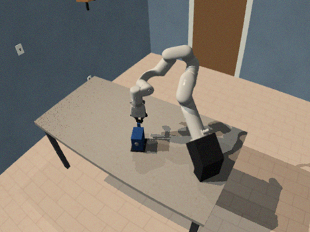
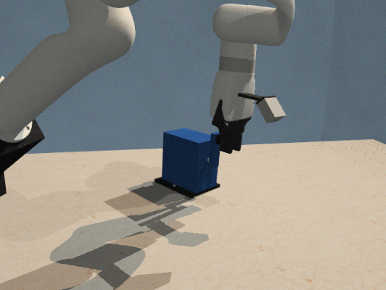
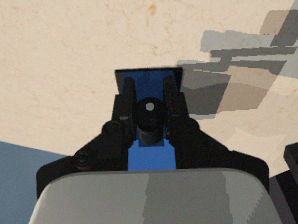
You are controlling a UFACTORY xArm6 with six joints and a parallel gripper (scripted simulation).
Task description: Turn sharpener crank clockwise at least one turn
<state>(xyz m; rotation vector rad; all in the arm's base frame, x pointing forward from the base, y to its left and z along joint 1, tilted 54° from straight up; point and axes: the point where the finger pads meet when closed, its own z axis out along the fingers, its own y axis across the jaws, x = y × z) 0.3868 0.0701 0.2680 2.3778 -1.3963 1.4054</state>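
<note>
Right now the crank is 20 mm to the left of my hand, 10 mm below it and 10 mm behind it.
</note>
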